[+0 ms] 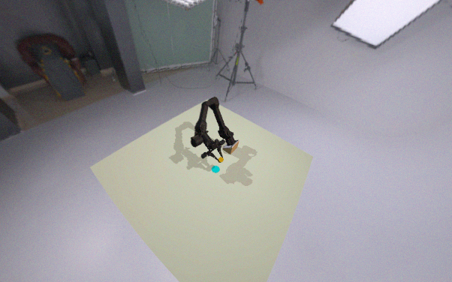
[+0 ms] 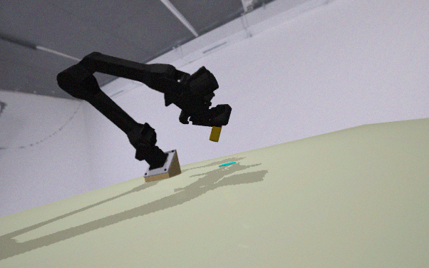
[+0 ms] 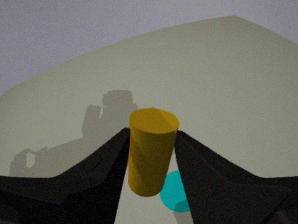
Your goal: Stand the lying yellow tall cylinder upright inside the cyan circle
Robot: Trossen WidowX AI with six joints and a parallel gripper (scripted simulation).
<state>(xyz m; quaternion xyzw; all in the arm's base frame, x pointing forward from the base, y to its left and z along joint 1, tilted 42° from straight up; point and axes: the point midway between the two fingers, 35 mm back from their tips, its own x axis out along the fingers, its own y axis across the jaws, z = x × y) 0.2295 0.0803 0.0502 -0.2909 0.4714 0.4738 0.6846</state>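
Right now my gripper tip is 140 mm above the cyan circle, 20 mm to the left of it and 10 mm short of it. From my gripper tip the other things lie so: yellow cylinder: 20 mm below, 10 mm behind.
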